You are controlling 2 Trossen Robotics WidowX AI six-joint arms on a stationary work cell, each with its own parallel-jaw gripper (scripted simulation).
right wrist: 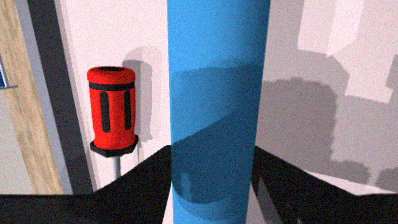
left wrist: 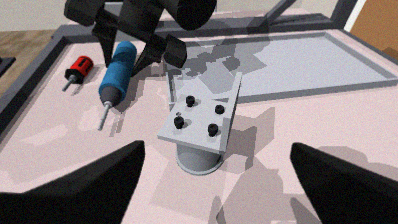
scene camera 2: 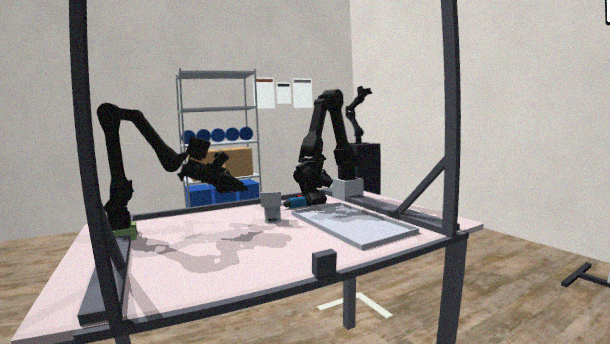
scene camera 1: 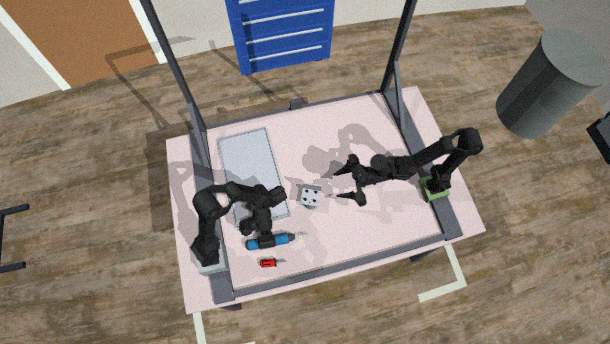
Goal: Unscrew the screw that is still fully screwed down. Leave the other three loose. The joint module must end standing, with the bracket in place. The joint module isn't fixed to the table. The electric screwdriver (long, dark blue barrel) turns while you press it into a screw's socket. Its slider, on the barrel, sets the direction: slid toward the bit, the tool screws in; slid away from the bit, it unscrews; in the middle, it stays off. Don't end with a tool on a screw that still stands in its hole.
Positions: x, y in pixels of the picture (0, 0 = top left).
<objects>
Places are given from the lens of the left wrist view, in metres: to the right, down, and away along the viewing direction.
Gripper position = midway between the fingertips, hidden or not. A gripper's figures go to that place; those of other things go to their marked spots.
my left gripper (left wrist: 217, 148): 0.01, 0.02, 0.11
my right gripper (left wrist: 119, 71): -0.15, -0.08, 0.39
blue electric screwdriver (left wrist: 113, 88): -0.13, -0.04, 0.31
shallow grey tray (left wrist: 283, 66): 0.18, -0.10, 0.42
The marked spots on the shallow grey tray and the blue electric screwdriver are 0.33 m apart.
</objects>
